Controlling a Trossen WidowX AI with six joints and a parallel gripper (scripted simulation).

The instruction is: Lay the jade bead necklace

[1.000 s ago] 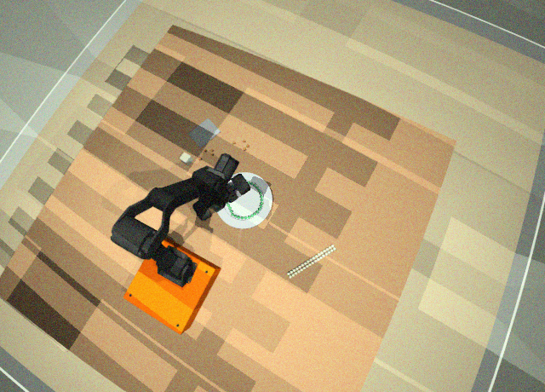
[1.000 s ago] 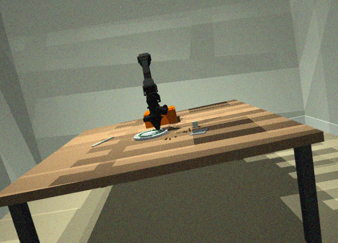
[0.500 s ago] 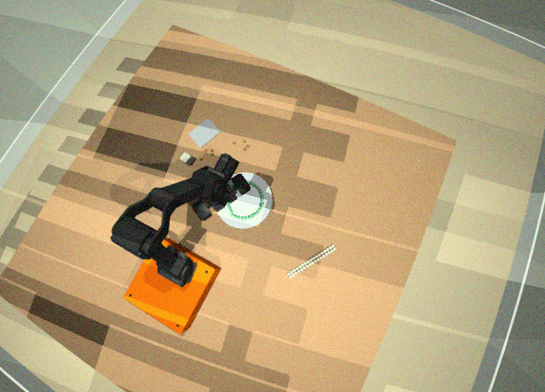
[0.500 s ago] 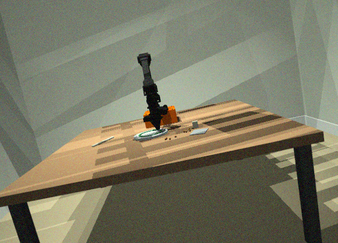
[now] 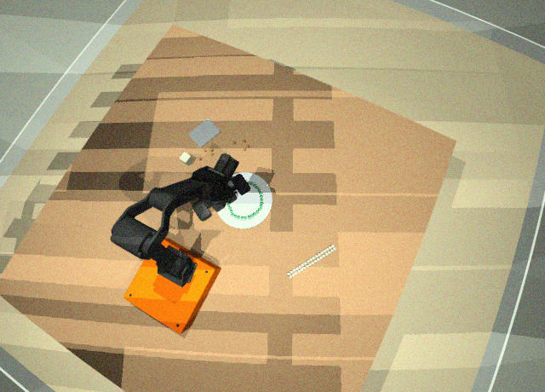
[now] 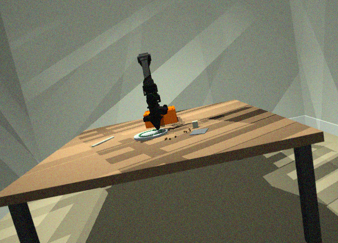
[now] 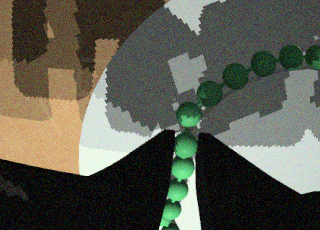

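The round bead board lies 30 mm ahead of my gripper tip, 50 mm to the right of it and 10 mm below it. From my gripper tip the other things lie so: grey flat plate (220 mm ahead, 190 mm to the left, 20 mm below); then small white cube (100 mm ahead, 200 mm to the left).
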